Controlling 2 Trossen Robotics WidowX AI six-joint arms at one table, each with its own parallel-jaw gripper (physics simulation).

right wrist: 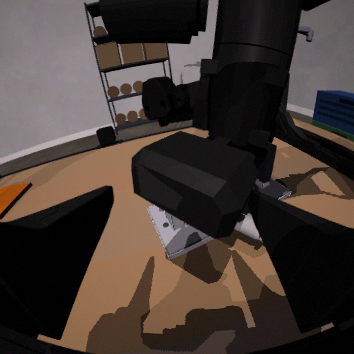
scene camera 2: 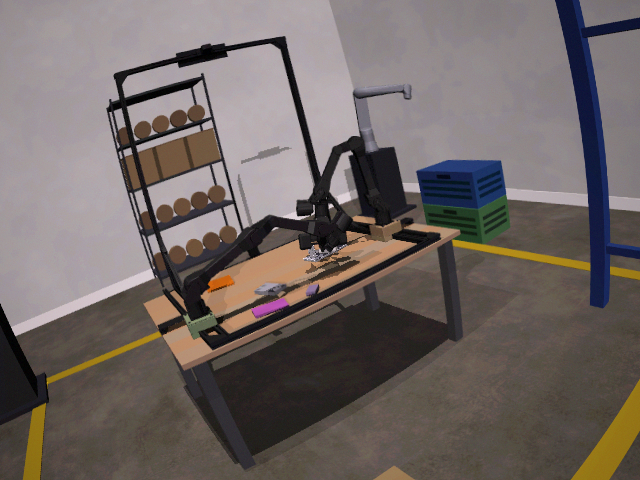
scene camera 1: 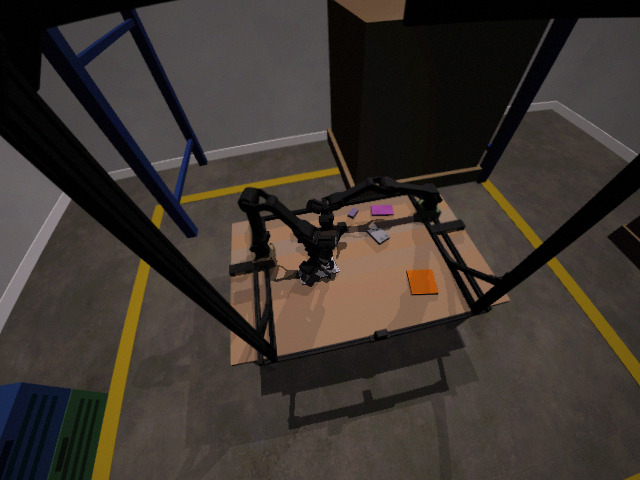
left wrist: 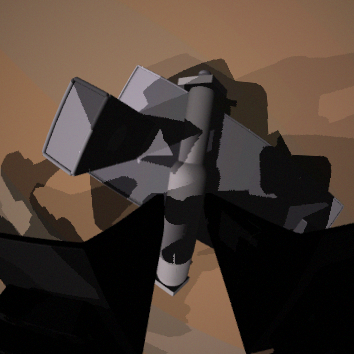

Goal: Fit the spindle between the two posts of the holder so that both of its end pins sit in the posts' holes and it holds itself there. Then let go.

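Frame: origin at the left arm's base, x right, y ahead, z up, level; metres.
Where they show: left gripper, between the fingertips: (scene camera 2: 323, 251) (scene camera 1: 321, 264) (left wrist: 183, 200); right gripper, between the fingertips: (right wrist: 182, 195) (scene camera 2: 316, 239); left arm's base, origin of its link: (scene camera 2: 384, 222) (scene camera 1: 262, 252); right arm's base, origin of its link: (scene camera 2: 198, 315) (scene camera 1: 429, 205).
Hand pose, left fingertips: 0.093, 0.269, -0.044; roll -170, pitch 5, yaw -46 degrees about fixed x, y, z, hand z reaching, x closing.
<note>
Each offset is from my left fingertips to the top centre of the thing, as dx, dy, dz. "pt": to the spot under its first point.
The grey holder @(+0.022, -0.018, -0.010) (left wrist: 239, 162) (right wrist: 160, 220) (scene camera 2: 311, 256) stands on the table; its left post @(pt +0.006, +0.050, +0.051) (left wrist: 67, 127) rises toward the left wrist camera, and the other post is mostly hidden behind a finger and shadow. The pale grey spindle @(+0.002, +0.001, +0.014) (left wrist: 196, 115) (right wrist: 248, 228) lies crosswise over the holder's base, its end pin @(+0.057, +0.039, +0.004) (left wrist: 204, 73) past the base edge and apart from the posts. My left gripper (left wrist: 183, 200) is shut on the spindle near its thicker middle. My right gripper is open and empty, above and to one side, with the left arm partly in front of the holder.
An orange plate @(+0.163, +0.440, -0.009) (scene camera 1: 422, 282) (scene camera 2: 221, 283) lies on the table, with a grey block @(-0.135, +0.316, -0.004) (scene camera 1: 378, 235) (scene camera 2: 269, 288), a magenta block @(-0.293, +0.386, -0.009) (scene camera 1: 382, 210) (scene camera 2: 270, 308) and a small purple block @(-0.303, +0.222, -0.004) (scene camera 1: 352, 212) (scene camera 2: 312, 290). Both arms' wrists are close together above the holder.
</note>
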